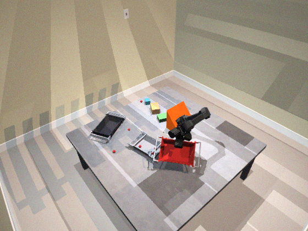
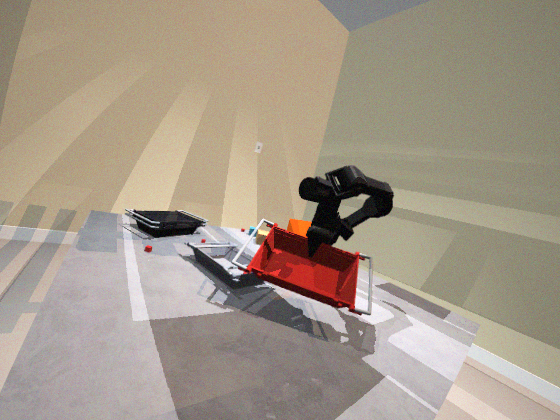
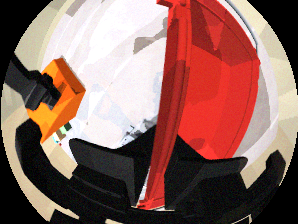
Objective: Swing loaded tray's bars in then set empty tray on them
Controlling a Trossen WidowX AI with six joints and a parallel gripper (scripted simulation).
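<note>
My gripper tip is now 6 cm short of the red tray and 5 cm to the right of it. The rest, counted from my gripper tip: green block 41 cm to the right, 29 cm behind, 13 cm below; then tan block 57 cm to the right, 32 cm behind, 12 cm below; then cyan block 73 cm to the right, 36 cm behind, 13 cm below.
</note>
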